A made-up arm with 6 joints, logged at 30 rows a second.
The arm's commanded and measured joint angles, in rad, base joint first. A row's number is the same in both.
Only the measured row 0 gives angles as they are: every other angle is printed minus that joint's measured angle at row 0.
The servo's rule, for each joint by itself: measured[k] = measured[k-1] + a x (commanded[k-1-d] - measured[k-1]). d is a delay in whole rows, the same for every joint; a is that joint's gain. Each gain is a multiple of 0.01, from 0.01 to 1. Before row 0 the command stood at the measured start. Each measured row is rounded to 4 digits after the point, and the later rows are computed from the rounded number. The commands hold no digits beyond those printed.
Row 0, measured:
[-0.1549, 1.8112, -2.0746, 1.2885, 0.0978, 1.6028]
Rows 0 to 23, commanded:
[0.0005, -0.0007, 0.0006, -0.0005, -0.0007, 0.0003]
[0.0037, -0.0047, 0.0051, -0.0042, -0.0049, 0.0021]
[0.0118, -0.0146, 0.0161, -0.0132, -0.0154, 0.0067]
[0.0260, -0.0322, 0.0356, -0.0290, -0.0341, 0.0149]
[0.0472, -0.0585, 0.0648, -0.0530, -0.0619, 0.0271]
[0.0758, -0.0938, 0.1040, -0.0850, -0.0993, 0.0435]
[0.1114, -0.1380, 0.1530, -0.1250, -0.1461, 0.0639]
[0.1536, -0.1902, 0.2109, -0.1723, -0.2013, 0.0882]
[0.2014, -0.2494, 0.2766, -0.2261, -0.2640, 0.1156]
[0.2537, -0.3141, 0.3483, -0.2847, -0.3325, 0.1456]
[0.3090, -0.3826, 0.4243, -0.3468, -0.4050, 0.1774]
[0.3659, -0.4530, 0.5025, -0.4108, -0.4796, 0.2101]
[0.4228, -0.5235, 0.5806, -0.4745, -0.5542, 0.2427]
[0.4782, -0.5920, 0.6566, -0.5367, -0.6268, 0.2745]
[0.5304, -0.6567, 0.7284, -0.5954, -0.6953, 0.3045]
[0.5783, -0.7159, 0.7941, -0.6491, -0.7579, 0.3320]
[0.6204, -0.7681, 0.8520, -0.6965, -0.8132, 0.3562]
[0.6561, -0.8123, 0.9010, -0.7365, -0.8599, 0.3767]
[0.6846, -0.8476, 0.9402, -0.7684, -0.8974, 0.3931]
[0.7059, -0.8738, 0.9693, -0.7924, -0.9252, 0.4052]
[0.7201, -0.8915, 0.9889, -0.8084, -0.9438, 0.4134]
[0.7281, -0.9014, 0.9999, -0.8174, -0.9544, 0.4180]
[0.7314, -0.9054, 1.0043, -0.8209, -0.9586, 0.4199]
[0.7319, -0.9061, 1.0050, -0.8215, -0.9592, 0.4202]
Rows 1 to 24, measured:
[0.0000, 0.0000, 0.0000, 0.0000, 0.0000, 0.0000]
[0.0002, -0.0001, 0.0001, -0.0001, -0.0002, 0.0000]
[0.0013, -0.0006, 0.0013, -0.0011, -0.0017, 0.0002]
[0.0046, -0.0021, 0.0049, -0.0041, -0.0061, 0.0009]
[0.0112, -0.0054, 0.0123, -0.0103, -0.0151, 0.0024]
[0.0224, -0.0112, 0.0249, -0.0210, -0.0301, 0.0051]
[0.0390, -0.0203, 0.0439, -0.0370, -0.0522, 0.0093]
[0.0614, -0.0332, 0.0701, -0.0590, -0.0822, 0.0153]
[0.0900, -0.0505, 0.1039, -0.0873, -0.1203, 0.0233]
[0.1245, -0.0724, 0.1453, -0.1220, -0.1663, 0.0335]
[0.1646, -0.0990, 0.1940, -0.1627, -0.2195, 0.0458]
[0.2094, -0.1302, 0.2493, -0.2087, -0.2789, 0.0603]
[0.2579, -0.1657, 0.3101, -0.2592, -0.3431, 0.0768]
[0.3090, -0.2051, 0.3750, -0.3130, -0.4107, 0.0950]
[0.3615, -0.2477, 0.4426, -0.3689, -0.4799, 0.1147]
[0.4139, -0.2927, 0.5112, -0.4255, -0.5488, 0.1356]
[0.4649, -0.3393, 0.5791, -0.4814, -0.6157, 0.1572]
[0.5131, -0.3865, 0.6446, -0.5352, -0.6789, 0.1791]
[0.5574, -0.4333, 0.7061, -0.5855, -0.7368, 0.2008]
[0.5968, -0.4789, 0.7623, -0.6312, -0.7882, 0.2220]
[0.6306, -0.5223, 0.8120, -0.6715, -0.8320, 0.2422]
[0.6583, -0.5629, 0.8545, -0.7057, -0.8678, 0.2610]
[0.6799, -0.6001, 0.8894, -0.7336, -0.8955, 0.2783]
[0.6959, -0.6337, 0.9170, -0.7554, -0.9157, 0.2939]
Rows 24 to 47, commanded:
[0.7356, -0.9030, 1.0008, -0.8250, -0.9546, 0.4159]
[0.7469, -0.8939, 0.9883, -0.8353, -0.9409, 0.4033]
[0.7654, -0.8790, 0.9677, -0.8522, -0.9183, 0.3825]
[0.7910, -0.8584, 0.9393, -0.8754, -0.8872, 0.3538]
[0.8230, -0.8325, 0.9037, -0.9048, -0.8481, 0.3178]
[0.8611, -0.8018, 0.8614, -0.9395, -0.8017, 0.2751]
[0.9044, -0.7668, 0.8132, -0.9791, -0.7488, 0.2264]
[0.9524, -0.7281, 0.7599, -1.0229, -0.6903, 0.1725]
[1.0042, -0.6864, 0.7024, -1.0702, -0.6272, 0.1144]
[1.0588, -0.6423, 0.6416, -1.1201, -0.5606, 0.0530]
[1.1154, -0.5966, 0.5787, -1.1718, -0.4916, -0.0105]
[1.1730, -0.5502, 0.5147, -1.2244, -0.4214, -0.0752]
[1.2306, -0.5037, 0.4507, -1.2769, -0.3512, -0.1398]
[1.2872, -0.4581, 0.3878, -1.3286, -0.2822, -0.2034]
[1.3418, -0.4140, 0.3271, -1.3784, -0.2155, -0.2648]
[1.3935, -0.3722, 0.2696, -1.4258, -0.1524, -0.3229]
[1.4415, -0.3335, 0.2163, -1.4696, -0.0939, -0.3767]
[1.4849, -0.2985, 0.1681, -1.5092, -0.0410, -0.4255]
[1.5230, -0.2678, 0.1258, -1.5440, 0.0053, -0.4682]
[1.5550, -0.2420, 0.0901, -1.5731, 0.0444, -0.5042]
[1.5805, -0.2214, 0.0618, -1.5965, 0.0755, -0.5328]
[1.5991, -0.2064, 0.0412, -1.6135, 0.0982, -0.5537]
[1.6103, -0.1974, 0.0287, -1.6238, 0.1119, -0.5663]
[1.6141, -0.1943, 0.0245, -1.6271, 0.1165, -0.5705]
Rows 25 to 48, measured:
[0.7071, -0.6637, 0.9381, -0.7719, -0.9296, 0.3078]
[0.7159, -0.6900, 0.9531, -0.7852, -0.9376, 0.3197]
[0.7255, -0.7124, 0.9615, -0.7977, -0.9387, 0.3289]
[0.7379, -0.7307, 0.9630, -0.8113, -0.9322, 0.3348]
[0.7544, -0.7447, 0.9573, -0.8273, -0.9178, 0.3369]
[0.7757, -0.7544, 0.9444, -0.8467, -0.8955, 0.3348]
[0.8022, -0.7596, 0.9245, -0.8699, -0.8655, 0.3282]
[0.8339, -0.7604, 0.8978, -0.8972, -0.8282, 0.3170]
[0.8706, -0.7568, 0.8647, -0.9286, -0.7841, 0.3011]
[0.9120, -0.7491, 0.8257, -0.9640, -0.7339, 0.2806]
[0.9575, -0.7374, 0.7815, -1.0030, -0.6784, 0.2556]
[1.0064, -0.7219, 0.7328, -1.0452, -0.6186, 0.2263]
[1.0580, -0.7030, 0.6805, -1.0900, -0.5555, 0.1931]
[1.1115, -0.6811, 0.6253, -1.1367, -0.4901, 0.1565]
[1.1660, -0.6566, 0.5683, -1.1847, -0.4236, 0.1169]
[1.2205, -0.6299, 0.5104, -1.2331, -0.3570, 0.0749]
[1.2741, -0.6016, 0.4526, -1.2813, -0.2915, 0.0311]
[1.3260, -0.5721, 0.3959, -1.3284, -0.2283, -0.0138]
[1.3753, -0.5420, 0.3412, -1.3736, -0.1684, -0.0591]
[1.4211, -0.5118, 0.2895, -1.4162, -0.1128, -0.1041]
[1.4626, -0.4821, 0.2416, -1.4554, -0.0625, -0.1481]
[1.4991, -0.4534, 0.1984, -1.4907, -0.0183, -0.1904]
[1.5301, -0.4262, 0.1607, -1.5214, 0.0190, -0.2304]
[1.5550, -0.4010, 0.1290, -1.5470, 0.0487, -0.2673]

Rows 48 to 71, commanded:
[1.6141, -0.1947, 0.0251, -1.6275, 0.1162, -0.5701]
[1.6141, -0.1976, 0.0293, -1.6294, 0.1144, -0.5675]
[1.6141, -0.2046, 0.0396, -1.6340, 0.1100, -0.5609]
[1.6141, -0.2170, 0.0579, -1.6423, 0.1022, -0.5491]
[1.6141, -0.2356, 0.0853, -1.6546, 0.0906, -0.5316]
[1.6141, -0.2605, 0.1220, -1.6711, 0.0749, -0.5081]
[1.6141, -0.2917, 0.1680, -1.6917, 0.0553, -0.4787]
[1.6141, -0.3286, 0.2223, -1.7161, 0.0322, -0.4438]
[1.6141, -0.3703, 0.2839, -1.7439, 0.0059, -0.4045]
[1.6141, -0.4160, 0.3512, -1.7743, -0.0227, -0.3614]
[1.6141, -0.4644, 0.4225, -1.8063, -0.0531, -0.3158]
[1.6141, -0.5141, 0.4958, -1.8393, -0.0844, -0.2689]
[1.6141, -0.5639, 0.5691, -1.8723, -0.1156, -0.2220]
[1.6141, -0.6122, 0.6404, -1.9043, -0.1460, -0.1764]
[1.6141, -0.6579, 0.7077, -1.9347, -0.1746, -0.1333]
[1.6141, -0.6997, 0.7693, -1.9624, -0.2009, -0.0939]
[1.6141, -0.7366, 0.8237, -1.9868, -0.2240, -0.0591]
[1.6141, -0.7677, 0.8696, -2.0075, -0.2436, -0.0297]
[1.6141, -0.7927, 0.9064, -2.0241, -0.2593, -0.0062]
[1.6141, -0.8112, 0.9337, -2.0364, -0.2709, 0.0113]
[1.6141, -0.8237, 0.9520, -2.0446, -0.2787, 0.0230]
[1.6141, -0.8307, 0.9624, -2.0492, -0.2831, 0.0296]
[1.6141, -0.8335, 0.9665, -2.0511, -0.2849, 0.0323]
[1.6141, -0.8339, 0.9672, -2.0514, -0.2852, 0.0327]
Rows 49 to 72, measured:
[1.5733, -0.3783, 0.1039, -1.5670, 0.0704, -0.3007]
[1.5859, -0.3581, 0.0850, -1.5821, 0.0851, -0.3303]
[1.5946, -0.3404, 0.0716, -1.5939, 0.0945, -0.3564]
[1.6006, -0.3255, 0.0639, -1.6039, 0.0995, -0.3789]
[1.6048, -0.3136, 0.0625, -1.6135, 0.1004, -0.3976]
[1.6077, -0.3050, 0.0680, -1.6238, 0.0973, -0.4123]
[1.6097, -0.3001, 0.0810, -1.6356, 0.0901, -0.4228]
[1.6111, -0.2992, 0.1019, -1.6496, 0.0790, -0.4289]
[1.6120, -0.3024, 0.1308, -1.6662, 0.0640, -0.4305]
[1.6127, -0.3099, 0.1675, -1.6856, 0.0454, -0.4276]
[1.6131, -0.3216, 0.2116, -1.7078, 0.0236, -0.4203]
[1.6134, -0.3373, 0.2622, -1.7324, -0.0009, -0.4088]
[1.6136, -0.3567, 0.3183, -1.7591, -0.0276, -0.3934]
[1.6138, -0.3795, 0.3785, -1.7874, -0.0558, -0.3745]
[1.6139, -0.4051, 0.4414, -1.8166, -0.0847, -0.3527]
[1.6140, -0.4329, 0.5053, -1.8461, -0.1135, -0.3286]
[1.6140, -0.4622, 0.5687, -1.8752, -0.1415, -0.3028]
[1.6140, -0.4924, 0.6299, -1.9031, -0.1679, -0.2760]
[1.6140, -0.5227, 0.6874, -1.9292, -0.1921, -0.2489]
[1.6140, -0.5524, 0.7400, -1.9529, -0.2136, -0.2222]
[1.6140, -0.5809, 0.7865, -1.9738, -0.2319, -0.1965]
[1.6140, -0.6076, 0.8262, -1.9915, -0.2469, -0.1724]
[1.6140, -0.6321, 0.8589, -2.0059, -0.2585, -0.1502]
[1.6140, -0.6543, 0.8847, -2.0172, -0.2669, -0.1301]

